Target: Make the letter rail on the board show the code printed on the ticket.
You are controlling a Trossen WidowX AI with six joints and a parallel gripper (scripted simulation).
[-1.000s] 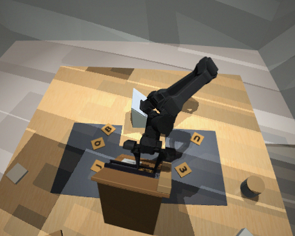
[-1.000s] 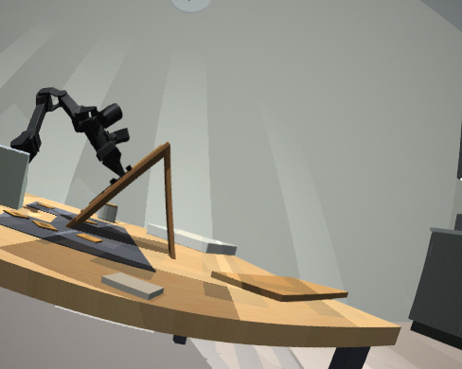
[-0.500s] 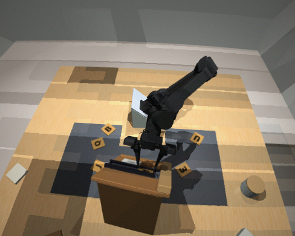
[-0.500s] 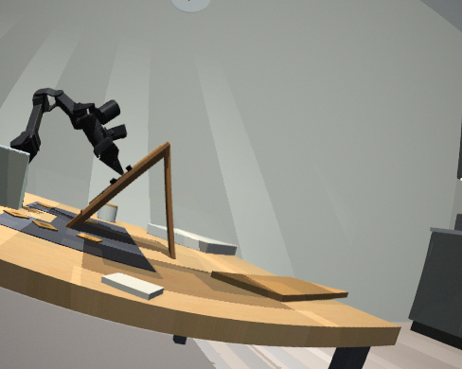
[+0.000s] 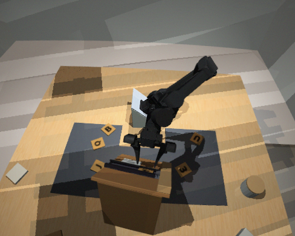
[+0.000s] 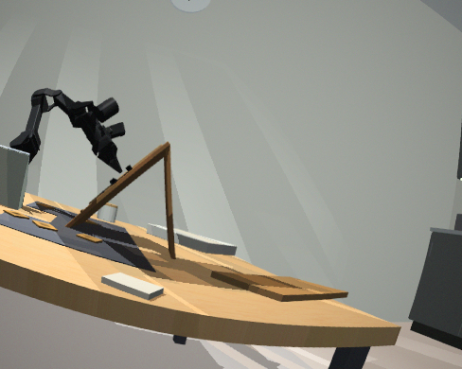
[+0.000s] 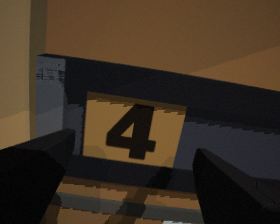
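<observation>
The tile marked 4 is 20 mm ahead of my gripper tip and 10 mm below it. The rest, counted from my gripper tip: q tile 180 mm behind, 250 mm to the right, 180 mm below; then dark mat 140 mm behind, 30 mm to the right, 180 mm below; then white ticket 50 mm behind, 60 mm to the right, 90 mm below.
</observation>
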